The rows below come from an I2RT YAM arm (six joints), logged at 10 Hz.
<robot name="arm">
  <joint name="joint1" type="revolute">
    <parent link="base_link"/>
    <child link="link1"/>
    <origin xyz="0 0 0.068" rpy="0 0 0"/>
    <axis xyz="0 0 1"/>
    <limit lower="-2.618" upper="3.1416"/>
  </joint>
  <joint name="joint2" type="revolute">
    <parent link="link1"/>
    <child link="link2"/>
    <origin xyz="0.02 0.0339 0.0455" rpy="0 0 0"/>
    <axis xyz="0 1 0"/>
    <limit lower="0" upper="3.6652"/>
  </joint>
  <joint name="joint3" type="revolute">
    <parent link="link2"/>
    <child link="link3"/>
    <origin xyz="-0.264 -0.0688 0" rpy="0 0 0"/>
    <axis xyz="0 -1 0"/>
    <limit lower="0" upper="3.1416"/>
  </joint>
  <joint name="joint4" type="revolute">
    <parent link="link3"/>
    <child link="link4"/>
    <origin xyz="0.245 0.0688 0.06" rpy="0 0 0"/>
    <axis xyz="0 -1 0"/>
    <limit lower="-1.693" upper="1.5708"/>
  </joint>
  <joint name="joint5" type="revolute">
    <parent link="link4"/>
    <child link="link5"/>
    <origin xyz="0.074 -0.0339 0.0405" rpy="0 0 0"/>
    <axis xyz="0 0 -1"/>
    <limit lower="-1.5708" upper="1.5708"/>
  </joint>
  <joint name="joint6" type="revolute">
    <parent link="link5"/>
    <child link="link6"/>
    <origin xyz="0.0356 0 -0.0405" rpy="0 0 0"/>
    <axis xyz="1 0 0"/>
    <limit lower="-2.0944" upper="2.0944"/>
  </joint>
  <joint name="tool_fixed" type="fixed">
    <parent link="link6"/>
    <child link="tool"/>
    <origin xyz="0 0 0" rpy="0 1.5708 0"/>
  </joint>
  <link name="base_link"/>
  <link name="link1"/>
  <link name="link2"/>
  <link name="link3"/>
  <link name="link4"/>
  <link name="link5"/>
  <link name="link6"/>
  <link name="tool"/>
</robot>
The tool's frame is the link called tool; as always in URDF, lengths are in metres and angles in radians.
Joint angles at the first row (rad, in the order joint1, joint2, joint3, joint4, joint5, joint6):
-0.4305, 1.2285, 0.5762, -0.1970, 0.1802, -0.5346
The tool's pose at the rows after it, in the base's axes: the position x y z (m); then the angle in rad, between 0 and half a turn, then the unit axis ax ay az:
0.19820 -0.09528 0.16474 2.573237 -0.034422 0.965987 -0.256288
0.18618 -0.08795 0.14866 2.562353 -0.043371 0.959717 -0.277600
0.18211 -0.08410 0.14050 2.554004 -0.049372 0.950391 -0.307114
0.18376 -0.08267 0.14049 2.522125 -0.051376 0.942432 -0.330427
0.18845 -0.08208 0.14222 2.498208 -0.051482 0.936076 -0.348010
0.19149 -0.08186 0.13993 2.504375 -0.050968 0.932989 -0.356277
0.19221 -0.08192 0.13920 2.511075 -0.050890 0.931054 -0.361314
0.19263 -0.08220 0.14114 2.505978 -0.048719 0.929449 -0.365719
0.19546 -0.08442 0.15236 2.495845 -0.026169 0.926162 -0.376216
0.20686 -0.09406 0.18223 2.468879 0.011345 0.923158 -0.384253
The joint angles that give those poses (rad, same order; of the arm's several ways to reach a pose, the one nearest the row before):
-0.4187, 1.1839, 0.4782, -0.1184, 0.1829, -0.5617
-0.4046, 1.1503, 0.3759, -0.0173, 0.2142, -0.5831
-0.3863, 1.1454, 0.3195, 0.0738, 0.2641, -0.6052
-0.3717, 1.1473, 0.2989, 0.1493, 0.2928, -0.6178
-0.3565, 1.1641, 0.2985, 0.2058, 0.3187, -0.6235
-0.3466, 1.1919, 0.2989, 0.2367, 0.3424, -0.6254
-0.3435, 1.2003, 0.2989, 0.2455, 0.3557, -0.6292
-0.3431, 1.1950, 0.3015, 0.2470, 0.3618, -0.6296
-0.3439, 1.1705, 0.3355, 0.2058, 0.3912, -0.6014
-0.3649, 1.1530, 0.4515, 0.1013, 0.4057, -0.5564

